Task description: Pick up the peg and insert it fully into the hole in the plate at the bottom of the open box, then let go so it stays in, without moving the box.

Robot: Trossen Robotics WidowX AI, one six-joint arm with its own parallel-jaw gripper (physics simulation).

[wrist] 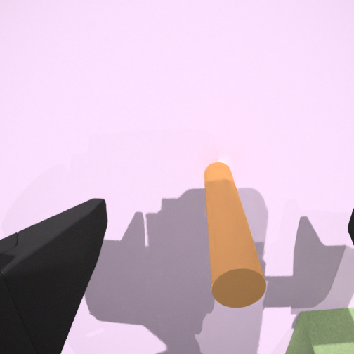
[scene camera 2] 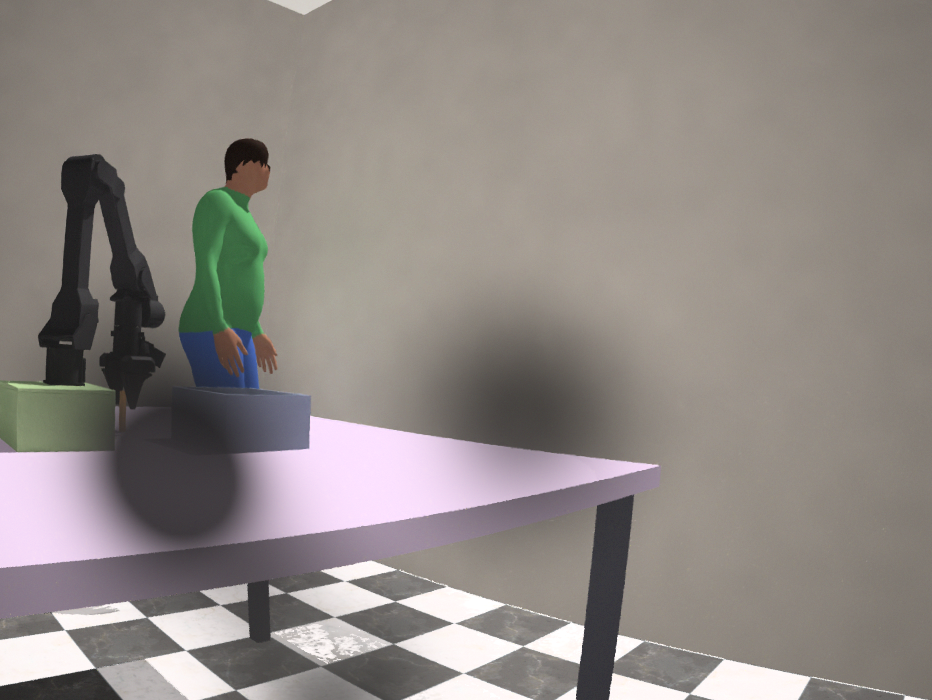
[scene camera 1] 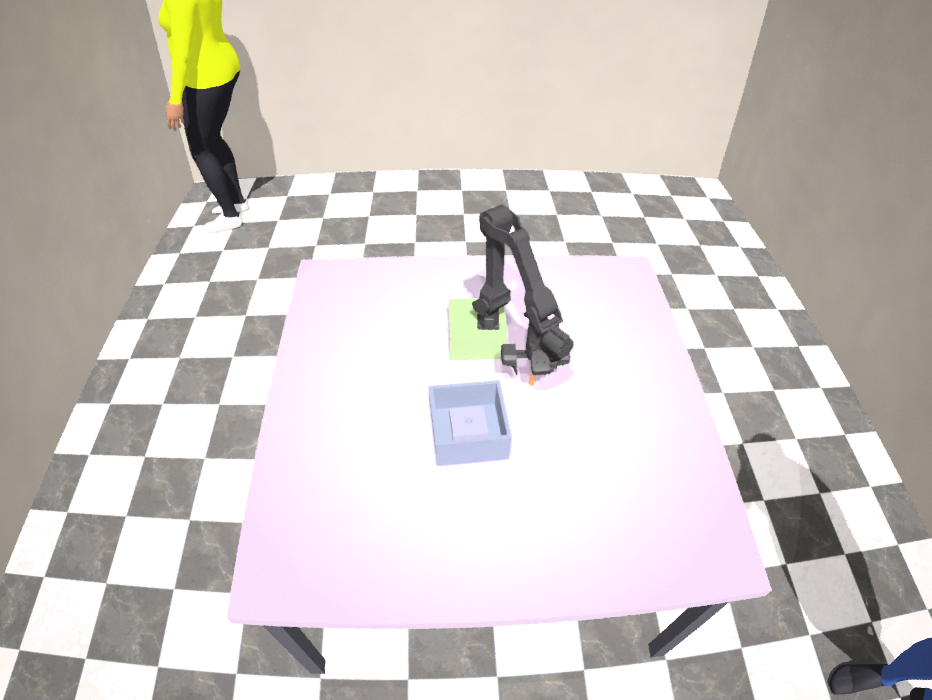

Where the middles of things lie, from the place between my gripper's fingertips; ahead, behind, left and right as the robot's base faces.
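Labels:
Orange peg [wrist: 237, 280]: 1 cm below my hand. Pale plate [scene camera 1: 467, 422]: 1 cm below my hand, 17 cm ahead, 18 cm to the right. Blue-grey box [scene camera 2: 228, 420]: 17 cm ahead of my hand, 18 cm to the right.

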